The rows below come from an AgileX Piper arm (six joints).
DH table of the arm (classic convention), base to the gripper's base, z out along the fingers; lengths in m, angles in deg. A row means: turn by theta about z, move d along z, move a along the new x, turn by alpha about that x. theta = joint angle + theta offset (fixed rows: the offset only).
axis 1: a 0  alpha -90  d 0.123  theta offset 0
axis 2: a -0.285  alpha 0  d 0  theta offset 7.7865
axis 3: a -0.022  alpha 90  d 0  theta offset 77.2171
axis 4: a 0  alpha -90  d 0.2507  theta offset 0
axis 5: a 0  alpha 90  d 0  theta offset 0
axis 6: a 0  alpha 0  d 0.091  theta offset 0
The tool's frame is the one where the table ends.
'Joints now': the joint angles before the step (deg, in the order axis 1, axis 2, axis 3, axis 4, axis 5, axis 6). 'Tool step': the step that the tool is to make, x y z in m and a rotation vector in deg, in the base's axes. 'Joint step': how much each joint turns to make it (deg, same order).
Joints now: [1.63, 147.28, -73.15, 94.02, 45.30, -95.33]
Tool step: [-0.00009, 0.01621, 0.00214, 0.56, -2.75, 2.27]
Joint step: [2.28, -0.01, -0.12, 2.70, 0.64, -3.63]
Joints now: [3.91, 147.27, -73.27, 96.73, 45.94, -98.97]
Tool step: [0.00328, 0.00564, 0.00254, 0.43, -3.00, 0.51]
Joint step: [0.76, 0.00, -0.34, 2.84, 0.48, -3.66]
